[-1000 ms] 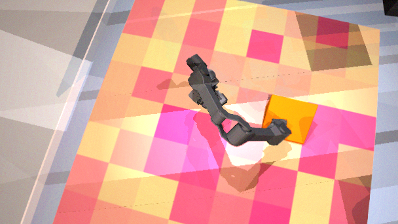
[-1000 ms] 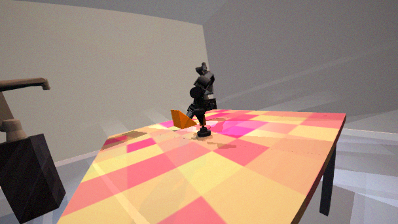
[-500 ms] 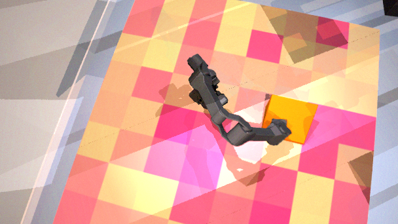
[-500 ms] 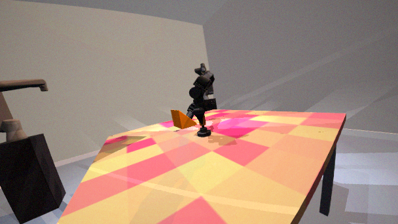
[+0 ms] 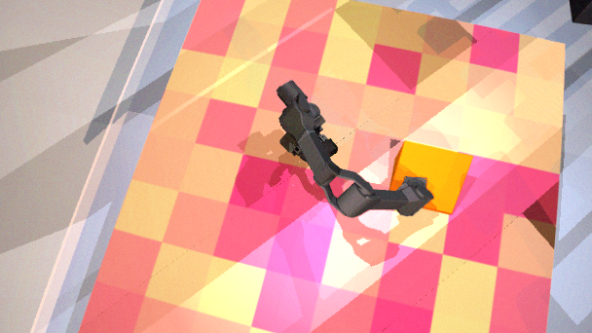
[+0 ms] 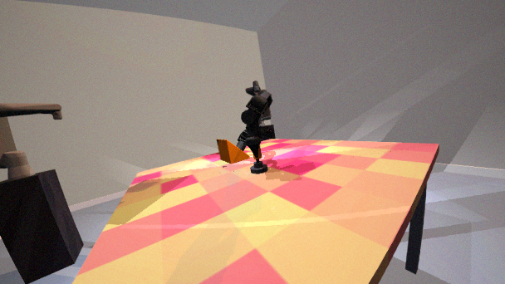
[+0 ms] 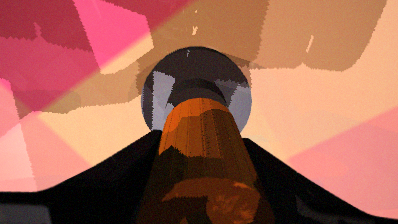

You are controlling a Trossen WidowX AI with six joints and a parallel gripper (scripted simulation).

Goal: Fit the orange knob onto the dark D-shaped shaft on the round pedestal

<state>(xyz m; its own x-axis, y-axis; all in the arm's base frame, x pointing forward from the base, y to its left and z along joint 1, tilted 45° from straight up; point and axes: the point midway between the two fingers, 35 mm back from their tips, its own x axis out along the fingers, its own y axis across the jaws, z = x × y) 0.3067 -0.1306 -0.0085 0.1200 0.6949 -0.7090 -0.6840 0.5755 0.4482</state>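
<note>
Right now the orange knob is 20 mm above my gripper tip. From my gripper tip the other things lie so: round dark pedestal: 40 mm below.
</note>
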